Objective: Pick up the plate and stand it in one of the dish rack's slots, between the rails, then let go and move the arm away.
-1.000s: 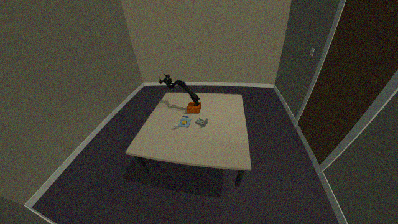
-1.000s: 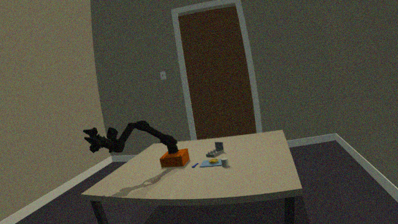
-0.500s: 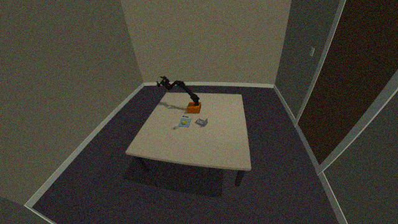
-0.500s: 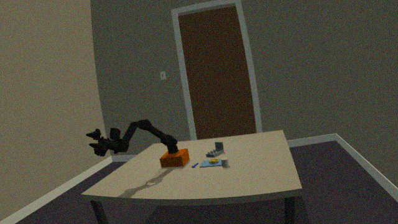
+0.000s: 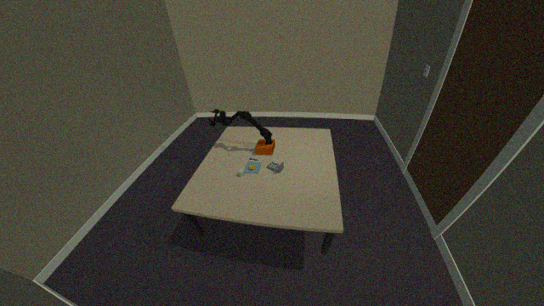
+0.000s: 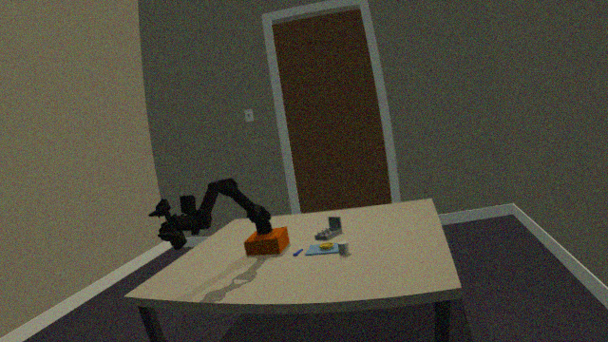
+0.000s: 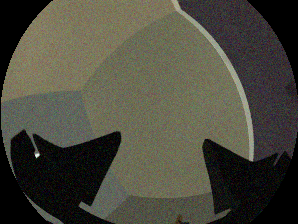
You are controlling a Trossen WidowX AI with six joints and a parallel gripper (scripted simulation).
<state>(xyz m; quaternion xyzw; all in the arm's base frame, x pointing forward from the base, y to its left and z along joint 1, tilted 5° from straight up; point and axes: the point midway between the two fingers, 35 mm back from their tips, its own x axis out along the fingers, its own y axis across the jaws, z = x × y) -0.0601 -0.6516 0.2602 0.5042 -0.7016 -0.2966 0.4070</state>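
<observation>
The yellow plate lies 40 cm ahead of my gripper tip, 63 cm to the left of it and 30 cm below it. From my gripper tip the other things lie so: grey dish rack 36 cm ahead, 83 cm to the left, 29 cm below; then blue spoon 28 cm ahead, 58 cm to the left, 31 cm below; then light blue mat 39 cm ahead, 62 cm to the left, 31 cm below.
</observation>
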